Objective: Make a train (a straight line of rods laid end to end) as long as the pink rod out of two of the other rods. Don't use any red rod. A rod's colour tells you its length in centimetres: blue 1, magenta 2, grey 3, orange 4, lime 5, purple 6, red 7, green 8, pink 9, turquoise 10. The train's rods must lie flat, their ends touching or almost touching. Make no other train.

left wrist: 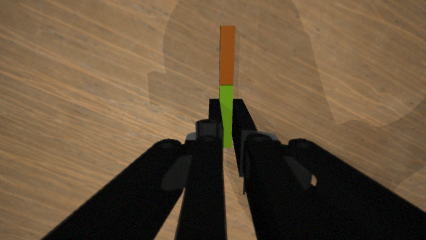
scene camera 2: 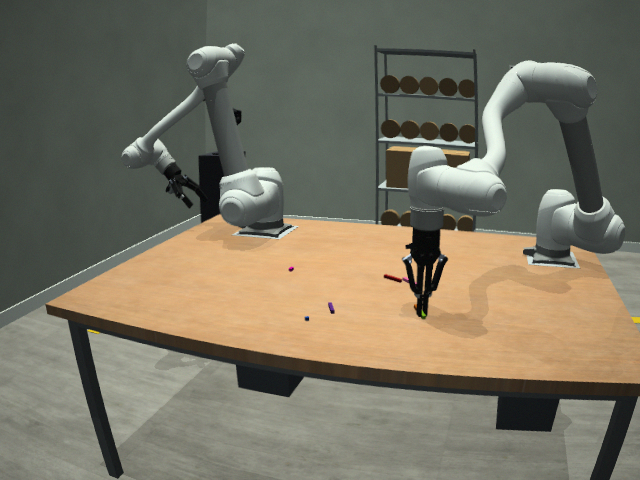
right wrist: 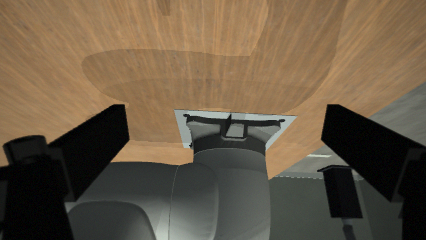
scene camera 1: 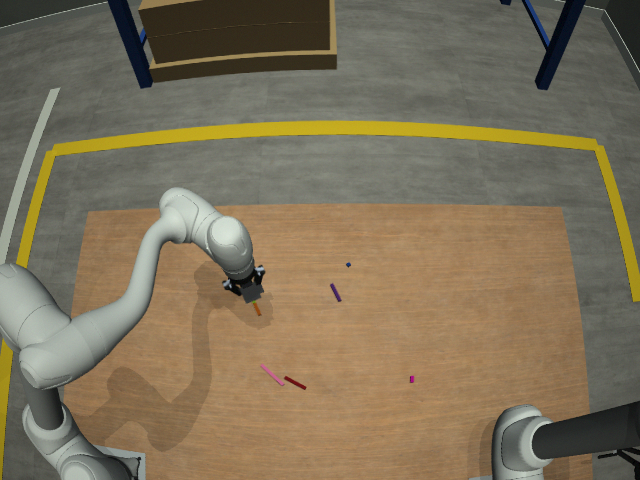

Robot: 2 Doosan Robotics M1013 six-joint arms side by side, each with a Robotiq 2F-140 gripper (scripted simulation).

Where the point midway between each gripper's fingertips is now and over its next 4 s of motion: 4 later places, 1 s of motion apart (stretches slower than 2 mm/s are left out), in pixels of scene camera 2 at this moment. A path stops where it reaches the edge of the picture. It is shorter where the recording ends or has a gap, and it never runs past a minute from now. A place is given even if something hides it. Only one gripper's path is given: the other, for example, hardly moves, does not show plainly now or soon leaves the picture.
The left gripper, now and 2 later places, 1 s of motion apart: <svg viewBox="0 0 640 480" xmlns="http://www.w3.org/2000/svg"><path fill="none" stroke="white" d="M421 314L423 285L424 272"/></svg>
